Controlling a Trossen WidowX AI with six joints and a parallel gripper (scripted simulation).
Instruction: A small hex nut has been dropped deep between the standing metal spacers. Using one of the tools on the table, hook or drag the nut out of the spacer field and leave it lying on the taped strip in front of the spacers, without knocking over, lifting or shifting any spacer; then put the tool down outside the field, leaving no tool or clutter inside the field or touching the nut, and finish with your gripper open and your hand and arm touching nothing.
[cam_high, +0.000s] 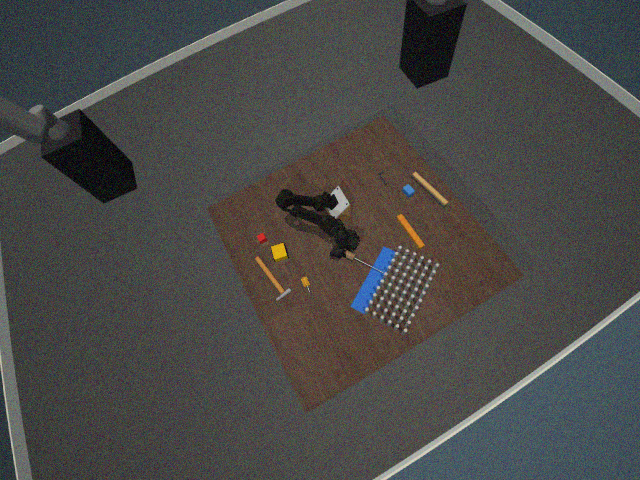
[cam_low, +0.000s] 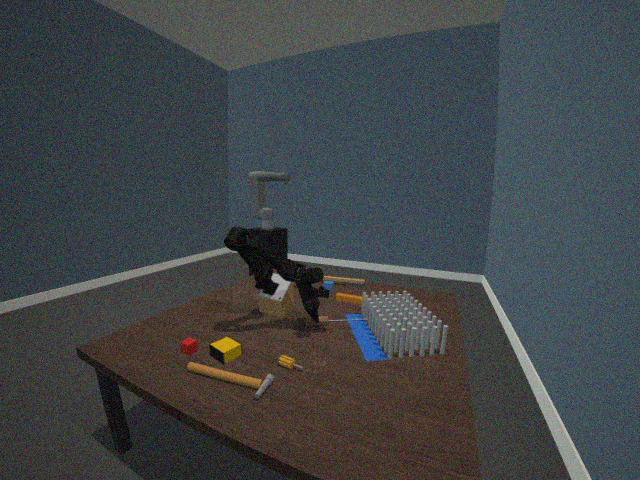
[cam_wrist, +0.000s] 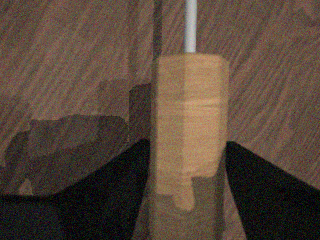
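The blue taped strip is 170 mm ahead of my gripper tip, 80 mm to the left of it and 40 mm below it. Round my gripper tip: orange bar 370 mm to the left, 30 mm below, 20 mm ahead; yellow-handled screwdriver 260 mm to the right, 40 mm ahead, 30 mm below; rod 80 mm ahead, 60 mm to the left.
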